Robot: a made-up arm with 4 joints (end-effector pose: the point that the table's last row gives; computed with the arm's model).
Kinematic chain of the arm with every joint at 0, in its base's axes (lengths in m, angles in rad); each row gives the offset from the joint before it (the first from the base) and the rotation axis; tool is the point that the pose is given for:
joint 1: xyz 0 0 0.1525 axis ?
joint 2: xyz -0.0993 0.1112 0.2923 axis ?
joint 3: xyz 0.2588 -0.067 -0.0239 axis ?
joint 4: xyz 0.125 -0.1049 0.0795 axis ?
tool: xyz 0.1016 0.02 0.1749
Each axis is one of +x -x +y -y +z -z.
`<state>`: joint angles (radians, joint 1 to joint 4).
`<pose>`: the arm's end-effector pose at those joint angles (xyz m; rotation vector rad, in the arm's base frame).
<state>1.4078 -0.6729 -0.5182 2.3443</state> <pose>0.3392 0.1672 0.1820 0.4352 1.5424 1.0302</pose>
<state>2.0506 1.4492 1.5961 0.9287</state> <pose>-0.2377 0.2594 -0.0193 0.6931 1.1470 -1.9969</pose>
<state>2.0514 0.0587 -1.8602 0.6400</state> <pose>0.3636 0.0246 0.1216 -0.9034 1.3274 -1.2844</pose>
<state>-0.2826 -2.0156 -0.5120 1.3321</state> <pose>-0.1916 0.1006 -0.0407 1.7692 2.0537 0.8333</pose>
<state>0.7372 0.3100 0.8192 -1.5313</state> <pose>-0.0119 0.2784 0.6992 0.2815 -1.2706 -0.9063</pose>
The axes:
joint 1: -x
joint 2: -y
joint 3: -y
joint 4: +z

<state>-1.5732 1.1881 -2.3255 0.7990</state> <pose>0.3266 -0.4656 0.1774 1.7645 0.2995 1.4741</pose>
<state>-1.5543 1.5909 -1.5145 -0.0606</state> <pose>0.1269 -0.8232 0.1192 1.5553 -0.0133 -0.1072</pose>
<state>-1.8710 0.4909 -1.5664 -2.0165</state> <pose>0.4112 -0.3601 -0.1275 0.2565 1.7170 -0.4856</pose>
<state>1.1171 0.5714 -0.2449 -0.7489</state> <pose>0.2515 0.5980 0.5723 -0.9323 -0.6828 -0.4827</pose>
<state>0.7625 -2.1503 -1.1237 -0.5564</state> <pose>-0.5145 -0.1630 0.1228 0.6587 -2.5622 0.9712</pose>
